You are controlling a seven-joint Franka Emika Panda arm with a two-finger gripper.
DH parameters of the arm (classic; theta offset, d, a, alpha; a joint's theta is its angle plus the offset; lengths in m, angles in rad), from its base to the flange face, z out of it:
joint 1: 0 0.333 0 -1.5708
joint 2: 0 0 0 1.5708
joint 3: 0 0.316 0.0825 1.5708
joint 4: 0 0 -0.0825 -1.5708
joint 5: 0 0.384 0 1.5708
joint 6: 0 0 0.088 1.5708
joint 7: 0 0.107 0 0
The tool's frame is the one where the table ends.
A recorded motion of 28 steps. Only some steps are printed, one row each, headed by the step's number.
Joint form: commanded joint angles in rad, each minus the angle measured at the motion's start. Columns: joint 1, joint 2, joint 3, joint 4, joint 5, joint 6, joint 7.
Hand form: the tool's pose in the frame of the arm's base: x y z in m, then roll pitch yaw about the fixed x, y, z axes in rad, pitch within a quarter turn. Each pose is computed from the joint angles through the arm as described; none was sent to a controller.
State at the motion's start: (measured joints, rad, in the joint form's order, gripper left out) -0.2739 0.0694 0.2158 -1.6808 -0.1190 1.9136 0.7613
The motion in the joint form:
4: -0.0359 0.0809 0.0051 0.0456 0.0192 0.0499 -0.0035
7: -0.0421 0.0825 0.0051 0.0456 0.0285 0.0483 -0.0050
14: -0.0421 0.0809 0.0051 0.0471 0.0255 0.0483 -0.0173
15: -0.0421 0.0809 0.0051 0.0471 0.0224 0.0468 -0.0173
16: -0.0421 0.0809 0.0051 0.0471 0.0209 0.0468 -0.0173
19: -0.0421 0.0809 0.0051 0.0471 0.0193 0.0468 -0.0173
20: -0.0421 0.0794 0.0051 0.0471 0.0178 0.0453 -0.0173
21: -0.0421 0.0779 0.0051 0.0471 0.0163 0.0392 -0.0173
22: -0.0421 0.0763 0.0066 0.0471 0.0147 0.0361 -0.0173
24: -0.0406 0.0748 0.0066 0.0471 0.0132 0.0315 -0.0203
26: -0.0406 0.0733 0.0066 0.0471 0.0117 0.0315 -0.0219
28: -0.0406 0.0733 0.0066 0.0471 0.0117 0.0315 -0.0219
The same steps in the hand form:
4: 0.6227 -0.0705 0.5444 -3.0637 -0.1761 -0.8292
7: 0.6225 -0.0739 0.5432 -3.0591 -0.1675 -0.8367
14: 0.6222 -0.0740 0.5449 -3.0616 -0.1729 -0.8237
15: 0.6221 -0.0742 0.5448 -3.0649 -0.1739 -0.8225
16: 0.6221 -0.0743 0.5448 -3.0660 -0.1749 -0.8220
19: 0.6221 -0.0744 0.5448 -3.0672 -0.1759 -0.8215
20: 0.6216 -0.0744 0.5456 -3.0686 -0.1771 -0.8210
21: 0.6208 -0.0744 0.5459 -3.0731 -0.1749 -0.8203
22: 0.6203 -0.0735 0.5466 -3.0755 -0.1750 -0.8183
24: 0.6196 -0.0726 0.5470 -3.0795 -0.1741 -0.8132
26: 0.6193 -0.0726 0.5479 -3.0802 -0.1765 -0.8112
28: 0.6193 -0.0726 0.5479 -3.0802 -0.1765 -0.8112

